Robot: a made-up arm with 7 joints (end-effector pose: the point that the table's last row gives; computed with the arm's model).
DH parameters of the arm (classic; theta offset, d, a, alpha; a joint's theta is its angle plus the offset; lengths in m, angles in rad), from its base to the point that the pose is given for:
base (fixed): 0 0.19 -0.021 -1.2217
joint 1: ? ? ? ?
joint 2: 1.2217 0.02 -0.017 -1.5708
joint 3: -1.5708 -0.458 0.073 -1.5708
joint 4: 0 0.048 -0.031 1.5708
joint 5: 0 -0.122 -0.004 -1.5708
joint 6: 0 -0.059 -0.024 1.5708
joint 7: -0.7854 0 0.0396 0
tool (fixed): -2.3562 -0.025 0 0
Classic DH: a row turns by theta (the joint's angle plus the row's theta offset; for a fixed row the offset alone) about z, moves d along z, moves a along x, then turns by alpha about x.
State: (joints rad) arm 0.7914 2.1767 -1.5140 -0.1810 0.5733 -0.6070 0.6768
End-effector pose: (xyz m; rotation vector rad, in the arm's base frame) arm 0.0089 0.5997 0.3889 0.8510 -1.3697 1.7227
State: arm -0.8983 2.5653 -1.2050 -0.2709 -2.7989 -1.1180 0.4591
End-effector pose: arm -0.2082 0.3713 0.6620 2.1067 0.3314 1.7375
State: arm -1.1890 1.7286 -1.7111 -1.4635 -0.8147 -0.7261 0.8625
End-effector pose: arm 0.2666 0.5224 0.2396 -0.4139 -0.2045 1.1897
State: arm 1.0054 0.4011 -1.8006 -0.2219 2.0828 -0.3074 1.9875
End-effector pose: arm -0.5174 0.0705 -0.1829 -0.0655 0.8012 -0.6349
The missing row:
joint 1: 1.5708 0.0308 0.0091 1.5708
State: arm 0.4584 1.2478 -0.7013 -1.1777 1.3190 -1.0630 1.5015
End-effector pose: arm -0.0110 0.4945 -0.1067 1.3625 -0.8014 -1.2897
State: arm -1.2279 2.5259 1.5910 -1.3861 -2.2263 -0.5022 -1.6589
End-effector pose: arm -0.5128 0.3339 0.3680 -2.1137 0.9610 -0.8102
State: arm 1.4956 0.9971 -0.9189 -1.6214 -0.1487 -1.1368 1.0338
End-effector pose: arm -0.4945 0.2215 0.0901 0.3474 -1.4622 -2.0838
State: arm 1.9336 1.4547 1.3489 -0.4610 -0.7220 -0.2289 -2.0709
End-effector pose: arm -0.2814 0.5544 0.5033 1.6093 0.1534 -0.1749
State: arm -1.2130 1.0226 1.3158 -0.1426 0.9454 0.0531 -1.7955
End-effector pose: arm 0.4253 0.4477 0.2788 1.8099 0.7978 -1.7199
